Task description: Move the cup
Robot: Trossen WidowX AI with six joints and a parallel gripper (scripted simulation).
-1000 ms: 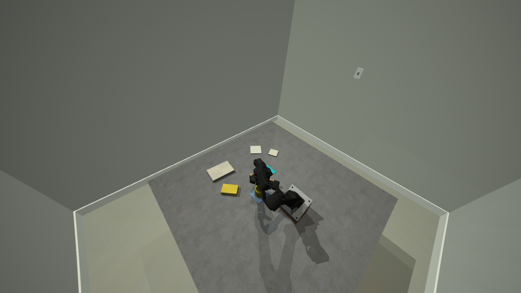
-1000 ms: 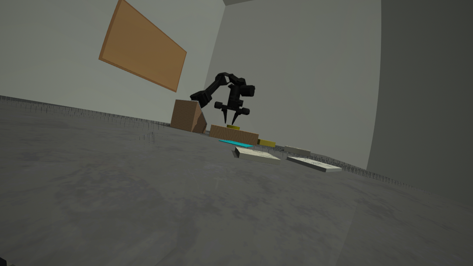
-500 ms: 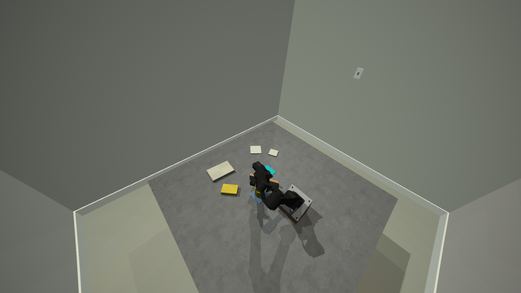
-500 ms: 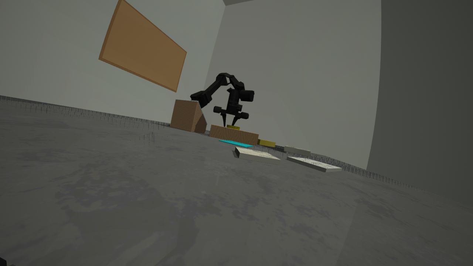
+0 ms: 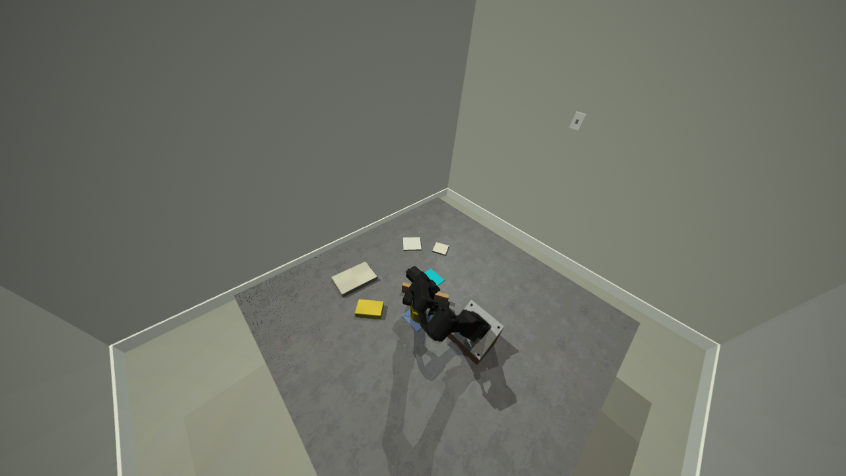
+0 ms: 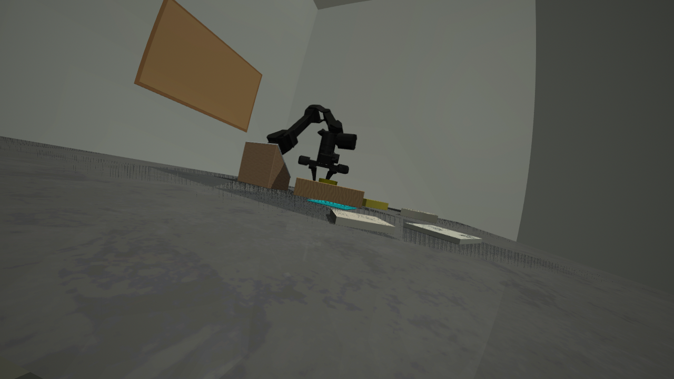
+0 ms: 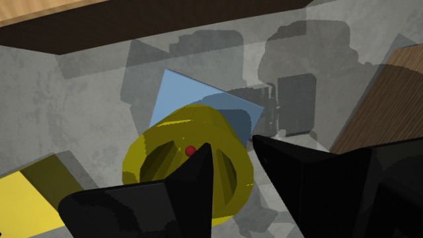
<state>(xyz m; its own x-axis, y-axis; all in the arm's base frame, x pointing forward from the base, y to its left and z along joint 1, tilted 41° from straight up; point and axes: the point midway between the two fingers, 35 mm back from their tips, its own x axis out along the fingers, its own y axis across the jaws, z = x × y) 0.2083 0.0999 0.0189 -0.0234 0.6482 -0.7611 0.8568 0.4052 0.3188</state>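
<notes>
My gripper tip is now 2 cm short of the yellow cup and 2 cm to the right of it. Also, from my gripper tip: cyan pad 14 cm ahead, 17 cm to the right, 4 cm below; wooden bar 8 cm ahead, 8 cm to the right, 2 cm below; light blue pad 2 cm ahead, 2 cm to the left, 4 cm below.
</notes>
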